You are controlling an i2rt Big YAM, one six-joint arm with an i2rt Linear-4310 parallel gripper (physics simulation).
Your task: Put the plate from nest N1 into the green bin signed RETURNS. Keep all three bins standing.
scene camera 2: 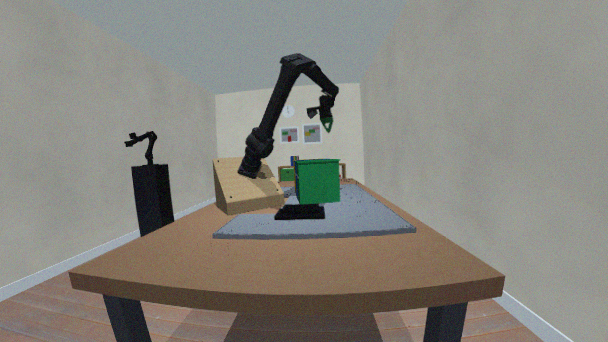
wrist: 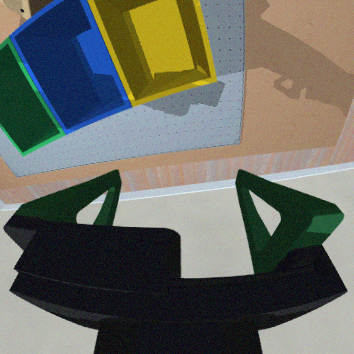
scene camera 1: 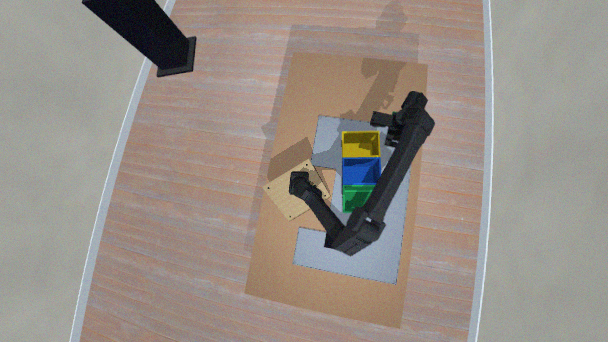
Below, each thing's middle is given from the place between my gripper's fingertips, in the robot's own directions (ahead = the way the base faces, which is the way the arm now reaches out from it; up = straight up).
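My gripper is 2 cm to the right of the yellow bin (scene camera 1: 354, 143), 12 cm beyond it and 24 cm above it. Counting from my hand, I find the green bin (scene camera 2: 318, 180) 13 cm behind, 25 cm to the right and 24 cm below, while the blue bin (scene camera 1: 360, 170) is 11 cm to the right, 13 cm behind and 24 cm below.
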